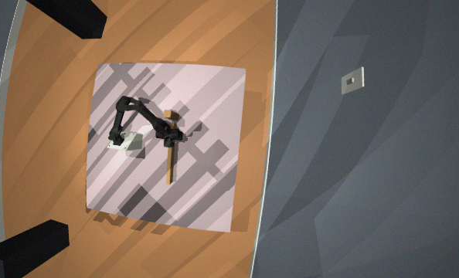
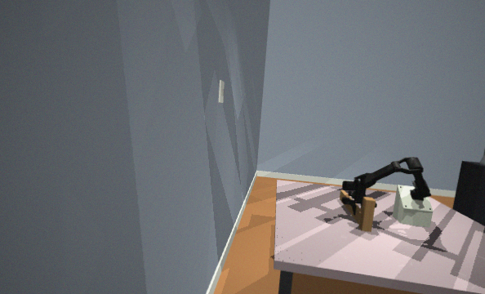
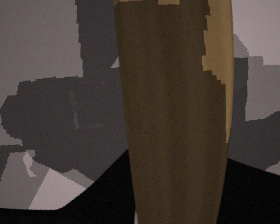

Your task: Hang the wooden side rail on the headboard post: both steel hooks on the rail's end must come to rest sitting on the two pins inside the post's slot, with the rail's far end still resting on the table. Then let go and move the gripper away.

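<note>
My gripper tip is now 13 cm to the right of the headboard post, 6 cm below it and 1 cm past it.
</note>
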